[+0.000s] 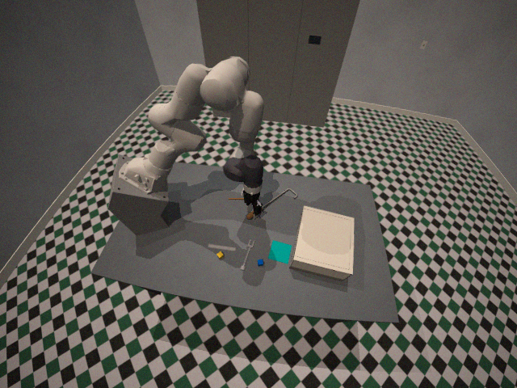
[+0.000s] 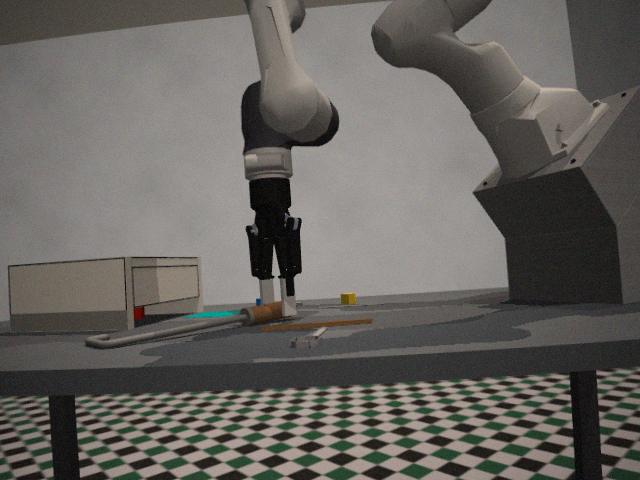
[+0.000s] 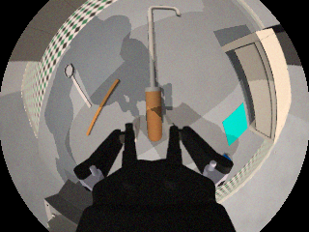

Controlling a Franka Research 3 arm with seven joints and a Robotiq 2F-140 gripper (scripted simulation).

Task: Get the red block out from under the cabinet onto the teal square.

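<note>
Now: hand 110 mm to the right of the thin wooden rod, 70 mm past it and 40 mm above it. The rest, counted from my hand: grey forked tool (240 mm to the right, 40 mm below, 20 mm behind); then grey stick (210 mm to the right, 160 mm behind, 40 mm below); then hook tool (130 mm ahead, 60 mm to the left, 30 mm below).
</note>
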